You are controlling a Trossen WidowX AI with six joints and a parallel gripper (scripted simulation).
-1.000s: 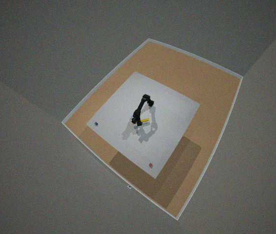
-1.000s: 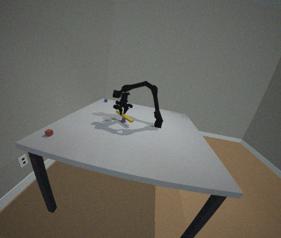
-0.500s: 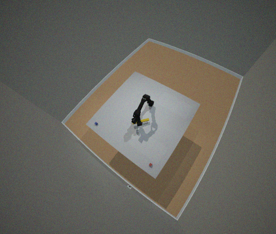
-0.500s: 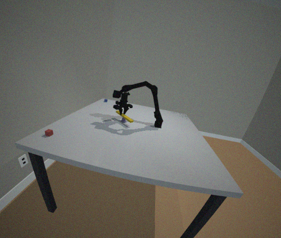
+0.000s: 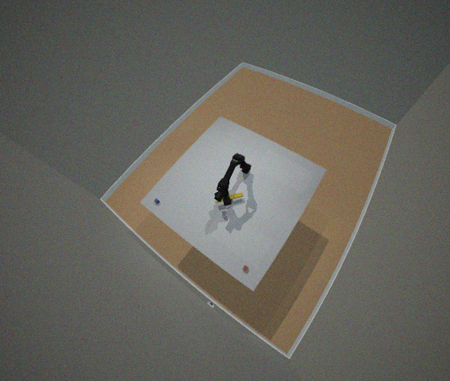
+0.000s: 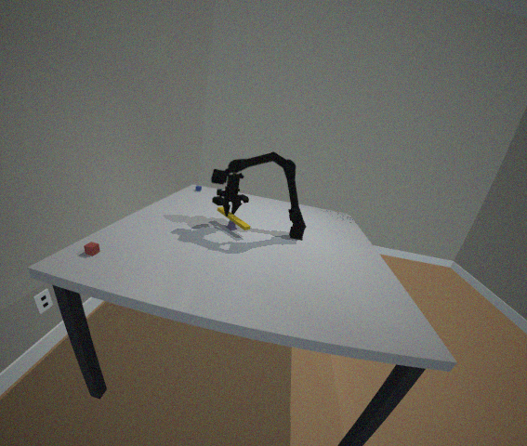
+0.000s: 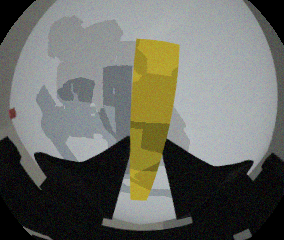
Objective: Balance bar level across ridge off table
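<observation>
The yellow bar is 20 mm to the left of my gripper tip and 20 mm behind it. Round my gripper tip: small red cube: 470 mm to the left, 380 mm ahead, 40 mm below; small blue cube: 530 mm to the right, 380 mm ahead, 40 mm below.
</observation>
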